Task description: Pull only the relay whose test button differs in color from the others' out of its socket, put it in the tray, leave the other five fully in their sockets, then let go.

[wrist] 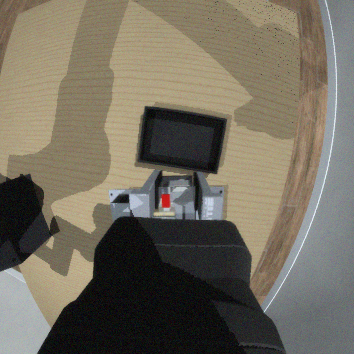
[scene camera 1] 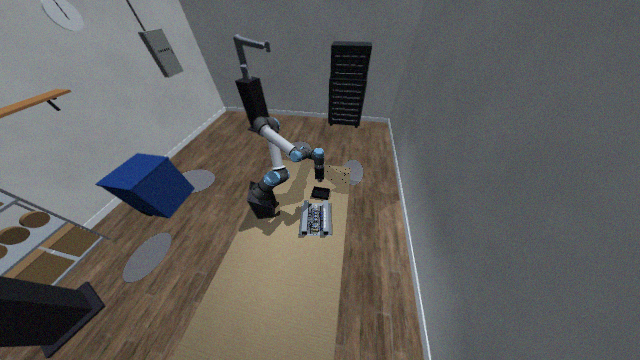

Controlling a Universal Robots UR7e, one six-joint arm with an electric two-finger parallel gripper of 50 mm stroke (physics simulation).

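Frame: origin at the arm's base, x ahead, y left, z up, level; centimetres.
Seen in the pictures: gripper, fingertip midpoint: (wrist: pixel 177 182) (scene camera 1: pixel 319 180); arm's base, origin of the base link: (scene camera 1: pixel 260 191).
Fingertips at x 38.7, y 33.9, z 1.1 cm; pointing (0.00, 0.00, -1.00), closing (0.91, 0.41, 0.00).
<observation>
Offsets run from my fingertips to a thing's top centre. Level surfaces: height alone.
My gripper (scene camera 1: pixel 319 180) (wrist: pixel 177 182) is shut on a relay {dx +0.2, dy -0.4, dz +3.2 cm} (wrist: pixel 183 202) with a red test button {dx -0.5, dy -0.8, dz +3.2 cm} (wrist: pixel 165 201), held up in the air. The black tray {dx -0.9, dy +2.8, dz -20.2 cm} (scene camera 1: pixel 320 197) (wrist: pixel 142 135) lies on the table, just ahead of the fingertips in the wrist view; it looks empty. The grey relay panel (scene camera 1: pixel 304 218) (wrist: pixel 213 206) lies near the tray, with wire ducts along two sides. In the wrist view the gripper and the relay hide most of it. The other relays are too small to tell apart in the scene view.
The wooden table top {dz -23.7 cm} (scene camera 1: pixel 280 280) (wrist: pixel 165 75) carries the panel, the tray and the arm's dark base (scene camera 1: pixel 261 201). A blue box (scene camera 1: pixel 145 185) shows at the left of the scene view. A black cabinet (scene camera 1: pixel 350 46) and a second arm on a pedestal (scene camera 1: pixel 252 100) stand behind.
</observation>
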